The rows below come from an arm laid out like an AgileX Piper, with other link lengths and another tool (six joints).
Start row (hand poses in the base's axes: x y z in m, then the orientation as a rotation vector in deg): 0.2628, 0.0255, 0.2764, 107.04, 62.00, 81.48
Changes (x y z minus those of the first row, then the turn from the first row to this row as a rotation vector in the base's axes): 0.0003, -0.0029, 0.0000, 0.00, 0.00, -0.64; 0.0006, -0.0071, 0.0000, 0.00, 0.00, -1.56; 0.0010, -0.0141, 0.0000, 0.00, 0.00, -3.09; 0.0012, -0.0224, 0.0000, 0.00, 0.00, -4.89; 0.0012, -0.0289, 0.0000, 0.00, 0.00, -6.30; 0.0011, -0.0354, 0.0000, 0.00, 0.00, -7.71; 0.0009, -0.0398, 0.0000, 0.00, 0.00, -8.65; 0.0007, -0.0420, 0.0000, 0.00, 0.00, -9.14; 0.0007, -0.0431, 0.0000, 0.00, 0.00, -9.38; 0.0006, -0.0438, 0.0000, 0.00, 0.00, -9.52; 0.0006, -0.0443, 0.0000, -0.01, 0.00, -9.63; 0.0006, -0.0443, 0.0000, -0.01, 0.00, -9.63
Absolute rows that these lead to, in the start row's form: 0.2631, 0.0226, 0.2764, 107.22, 61.31, 81.12; 0.2634, 0.0184, 0.2764, 107.48, 60.32, 80.60; 0.2638, 0.0114, 0.2764, 107.90, 58.67, 79.74; 0.2640, 0.0031, 0.2764, 108.36, 56.74, 78.71; 0.2640, -0.0034, 0.2764, 108.71, 55.22, 77.90; 0.2639, -0.0099, 0.2764, 109.04, 53.71, 77.09; 0.2637, -0.0143, 0.2764, 109.25, 52.71, 76.55; 0.2635, -0.0165, 0.2764, 109.36, 52.19, 76.26; 0.2635, -0.0176, 0.2764, 109.41, 51.93, 76.12; 0.2634, -0.0183, 0.2764, 109.44, 51.78, 76.04; 0.2634, -0.0188, 0.2764, 109.46, 51.67, 75.97; 0.2634, -0.0188, 0.2764, 109.46, 51.67, 75.97
